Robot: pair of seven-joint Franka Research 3 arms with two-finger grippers.
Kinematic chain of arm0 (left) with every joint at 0, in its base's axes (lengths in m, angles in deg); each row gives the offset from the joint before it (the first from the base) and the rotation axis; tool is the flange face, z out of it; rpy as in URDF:
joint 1: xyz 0 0 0.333 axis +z
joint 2: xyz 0 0 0 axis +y
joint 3: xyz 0 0 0.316 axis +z
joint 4: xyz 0.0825 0 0 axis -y
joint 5: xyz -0.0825 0 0.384 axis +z
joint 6: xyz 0 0 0 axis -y
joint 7: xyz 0.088 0 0 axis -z
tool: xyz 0 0 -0.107 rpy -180 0 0
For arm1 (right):
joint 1: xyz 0 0 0.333 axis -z
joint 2: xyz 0 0 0 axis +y
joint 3: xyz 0 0 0.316 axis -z
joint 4: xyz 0.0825 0 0 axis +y
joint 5: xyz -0.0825 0 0.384 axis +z
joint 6: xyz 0 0 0 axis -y
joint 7: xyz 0.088 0 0 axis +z
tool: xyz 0 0 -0.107 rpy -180 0 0
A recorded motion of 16 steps. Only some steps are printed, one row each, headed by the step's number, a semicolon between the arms.
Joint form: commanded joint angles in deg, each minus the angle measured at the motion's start. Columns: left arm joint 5, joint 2, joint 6, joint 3, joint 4, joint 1, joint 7; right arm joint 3, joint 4, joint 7, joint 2, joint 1, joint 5, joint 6.
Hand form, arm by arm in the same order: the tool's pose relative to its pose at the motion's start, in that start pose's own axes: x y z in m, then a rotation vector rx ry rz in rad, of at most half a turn. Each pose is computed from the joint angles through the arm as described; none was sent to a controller.
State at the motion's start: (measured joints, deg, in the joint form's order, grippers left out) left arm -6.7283 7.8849 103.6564 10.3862 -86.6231 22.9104 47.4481; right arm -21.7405 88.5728 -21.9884 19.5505 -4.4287 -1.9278 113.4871
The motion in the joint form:
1: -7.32 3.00 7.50 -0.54 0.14 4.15 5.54; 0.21 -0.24 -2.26 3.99 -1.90 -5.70 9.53
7: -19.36 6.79 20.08 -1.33 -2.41 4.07 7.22; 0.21 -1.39 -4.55 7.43 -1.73 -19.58 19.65
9: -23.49 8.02 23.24 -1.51 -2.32 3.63 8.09; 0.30 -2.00 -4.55 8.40 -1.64 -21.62 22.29
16: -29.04 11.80 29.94 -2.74 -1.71 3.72 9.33; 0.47 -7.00 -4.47 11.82 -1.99 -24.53 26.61
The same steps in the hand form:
1: -0.0084 -0.0390 0.0172 0.0066 0.1350 -0.0084; 0.0169 -0.0162 0.0298 -0.0137 0.1185 -0.0289
7: 0.0128 -0.0504 0.0611 -0.0073 0.3346 -0.0903; 0.0414 -0.0143 0.0412 -0.1093 0.3188 -0.1245
9: 0.0220 -0.0515 0.0696 -0.0125 0.3985 -0.1131; 0.0479 -0.0141 0.0426 -0.1109 0.3634 -0.1461
16: 0.0360 -0.0595 0.0998 -0.0002 0.4798 -0.1620; 0.0705 -0.0186 0.0336 -0.0879 0.4669 -0.1721

